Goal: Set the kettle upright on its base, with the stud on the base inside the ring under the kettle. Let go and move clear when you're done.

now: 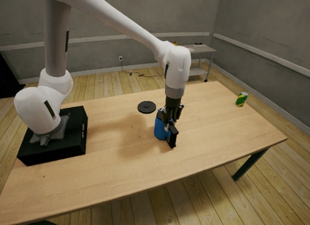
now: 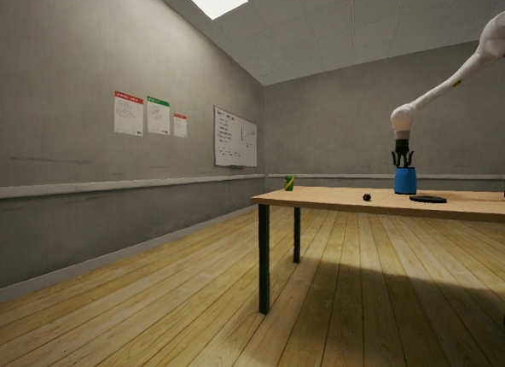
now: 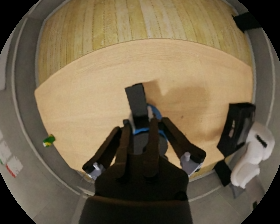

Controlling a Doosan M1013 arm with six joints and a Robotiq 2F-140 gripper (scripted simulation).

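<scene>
Now: hand 50 mm above the blue kettle, 30 mm to the right of it and 10 mm past it. From my hand the other things lie so: black round base (360 mm to the left, 130 mm below, 60 mm behind).
</scene>
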